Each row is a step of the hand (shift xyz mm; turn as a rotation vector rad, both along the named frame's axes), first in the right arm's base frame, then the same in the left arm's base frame.
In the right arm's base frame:
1: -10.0 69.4 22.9 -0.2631 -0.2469 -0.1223
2: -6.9 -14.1 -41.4 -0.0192 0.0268 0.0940
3: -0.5 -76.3 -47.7 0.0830 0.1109 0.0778
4: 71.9 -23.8 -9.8 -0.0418 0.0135 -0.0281
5: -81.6 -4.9 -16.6 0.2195 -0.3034 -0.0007
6: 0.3 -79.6 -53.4 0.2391 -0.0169 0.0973
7: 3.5 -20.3 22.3 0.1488 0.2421 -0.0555
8: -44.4 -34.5 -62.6 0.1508 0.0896 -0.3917
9: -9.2 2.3 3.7 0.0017 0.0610 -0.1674
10: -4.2 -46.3 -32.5 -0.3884 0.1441 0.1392
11: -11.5 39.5 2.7 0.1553 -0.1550 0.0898
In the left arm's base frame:
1: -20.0 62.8 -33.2 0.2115 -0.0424 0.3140
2: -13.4 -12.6 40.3 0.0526 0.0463 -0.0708
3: 14.6 -65.1 60.3 -0.0616 0.0444 -0.1395
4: -32.2 -64.7 -24.7 -0.0017 0.0324 0.0408
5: 37.8 44.9 59.3 0.0507 -0.3699 -0.0292
6: 12.6 -69.0 65.3 -0.0635 -0.1483 -0.2022
7: 23.2 -14.5 -13.2 -0.2538 0.0842 -0.1111
8: 6.1 -7.8 83.6 -0.3728 -0.0832 0.1957
9: 6.0 8.1 1.5 -0.1375 0.0211 0.1113
10: 8.9 -37.6 41.5 0.2177 0.3739 0.0618
11: -14.5 37.9 -7.6 0.0569 -0.2027 -0.1089

